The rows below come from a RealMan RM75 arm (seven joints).
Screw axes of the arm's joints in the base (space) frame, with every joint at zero. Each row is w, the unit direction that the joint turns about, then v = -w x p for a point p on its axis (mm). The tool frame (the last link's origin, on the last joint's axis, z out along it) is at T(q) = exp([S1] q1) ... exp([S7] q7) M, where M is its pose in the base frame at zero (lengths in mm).
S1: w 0 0 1 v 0 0 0
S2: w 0 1 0 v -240.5 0 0
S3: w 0 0 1 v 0 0 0
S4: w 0 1 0 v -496.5 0 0
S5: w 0 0 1 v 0 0 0
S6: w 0 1 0 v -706.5 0 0
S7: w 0 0 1 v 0 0 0
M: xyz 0 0 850.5 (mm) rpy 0 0 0 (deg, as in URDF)
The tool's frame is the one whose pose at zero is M.
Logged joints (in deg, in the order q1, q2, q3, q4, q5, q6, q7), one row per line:
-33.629 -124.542 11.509 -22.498 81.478 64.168 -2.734
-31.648 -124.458 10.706 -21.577 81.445 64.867 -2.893
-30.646 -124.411 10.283 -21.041 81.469 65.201 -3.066
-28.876 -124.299 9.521 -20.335 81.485 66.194 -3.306
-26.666 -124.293 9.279 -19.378 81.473 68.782 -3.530
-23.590 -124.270 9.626 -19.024 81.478 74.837 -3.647
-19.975 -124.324 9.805 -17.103 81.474 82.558 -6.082
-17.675 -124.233 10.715 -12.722 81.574 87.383 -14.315
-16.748 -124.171 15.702 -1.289 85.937 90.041 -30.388
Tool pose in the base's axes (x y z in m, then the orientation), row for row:
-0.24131 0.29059 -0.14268 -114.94 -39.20 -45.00
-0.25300 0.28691 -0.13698 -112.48 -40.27 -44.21
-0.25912 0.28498 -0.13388 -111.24 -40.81 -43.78
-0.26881 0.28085 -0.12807 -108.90 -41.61 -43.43
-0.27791 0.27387 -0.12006 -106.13 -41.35 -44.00
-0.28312 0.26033 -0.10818 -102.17 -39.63 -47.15
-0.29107 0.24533 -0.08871 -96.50 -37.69 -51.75
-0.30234 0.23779 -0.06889 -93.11 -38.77 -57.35
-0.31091 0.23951 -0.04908 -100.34 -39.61 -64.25
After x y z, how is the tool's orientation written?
As a rotation vector, in degrees.
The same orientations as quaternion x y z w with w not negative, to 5 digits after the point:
-0.80274 -0.27377 -0.31428 0.42649
-0.79153 -0.28338 -0.31111 0.44316
-0.78575 -0.28827 -0.30924 0.45151
-0.77435 -0.29587 -0.30882 0.46634
-0.76058 -0.29634 -0.31533 0.48402
-0.73905 -0.28666 -0.34106 0.50528
-0.70592 -0.27571 -0.37857 0.53136
-0.68065 -0.28342 -0.41924 0.52974
-0.71064 -0.28053 -0.45504 0.45741

